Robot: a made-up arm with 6 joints. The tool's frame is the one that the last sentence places.
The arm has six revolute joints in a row. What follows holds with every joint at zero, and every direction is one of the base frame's.
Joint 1 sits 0.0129 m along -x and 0.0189 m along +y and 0.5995 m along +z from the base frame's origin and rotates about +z.
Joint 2 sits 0.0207 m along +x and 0.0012 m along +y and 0.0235 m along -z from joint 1 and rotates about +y.
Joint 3 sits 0.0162 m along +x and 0.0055 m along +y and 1.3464 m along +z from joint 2 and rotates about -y.
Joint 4 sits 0.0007 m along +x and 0.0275 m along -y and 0.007 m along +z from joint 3 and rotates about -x.
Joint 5 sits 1.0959 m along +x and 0.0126 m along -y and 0.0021 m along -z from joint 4 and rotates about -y.
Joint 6 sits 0.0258 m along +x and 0.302 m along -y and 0.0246 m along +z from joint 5 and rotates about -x.
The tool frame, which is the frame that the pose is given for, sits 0.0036 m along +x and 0.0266 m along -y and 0.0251 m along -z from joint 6; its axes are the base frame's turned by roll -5.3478, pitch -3.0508 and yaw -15.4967 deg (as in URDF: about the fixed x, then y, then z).
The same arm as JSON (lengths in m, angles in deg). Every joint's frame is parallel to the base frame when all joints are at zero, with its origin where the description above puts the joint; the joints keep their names.
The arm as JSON. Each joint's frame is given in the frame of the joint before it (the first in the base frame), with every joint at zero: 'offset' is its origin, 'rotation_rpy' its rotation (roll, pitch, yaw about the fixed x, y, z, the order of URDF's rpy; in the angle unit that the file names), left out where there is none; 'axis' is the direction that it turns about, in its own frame. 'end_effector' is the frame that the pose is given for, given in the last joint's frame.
{
  "length_unit": "m",
  "angle_unit": "deg",
  "chain": [
    {
      "id": "joint 1",
      "offset": [
        -0.0129,
        0.0189,
        0.5995
      ],
      "axis": "+z"
    },
    {
      "id": "joint 2",
      "offset": [
        0.0207,
        0.0012,
        -0.0235
      ],
      "axis": "+y"
    },
    {
      "id": "joint 3",
      "offset": [
        0.0162,
        0.0055,
        1.3464
      ],
      "axis": "-y"
    },
    {
      "id": "joint 4",
      "offset": [
        0.0007,
        -0.0275,
        0.007
      ],
      "axis": "-x"
    },
    {
      "id": "joint 5",
      "offset": [
        1.0959,
        -0.0126,
        -0.0021
      ],
      "axis": "-y"
    },
    {
      "id": "joint 6",
      "offset": [
        0.0258,
        -0.302,
        0.0246
      ],
      "axis": "-x"
    }
  ],
  "end_effector": {
    "offset": [
      0.0036,
      -0.0266,
      -0.0251
    ],
    "rotation_rpy": [
      -5.35,
      -3.05,
      -15.5
    ]
  }
}

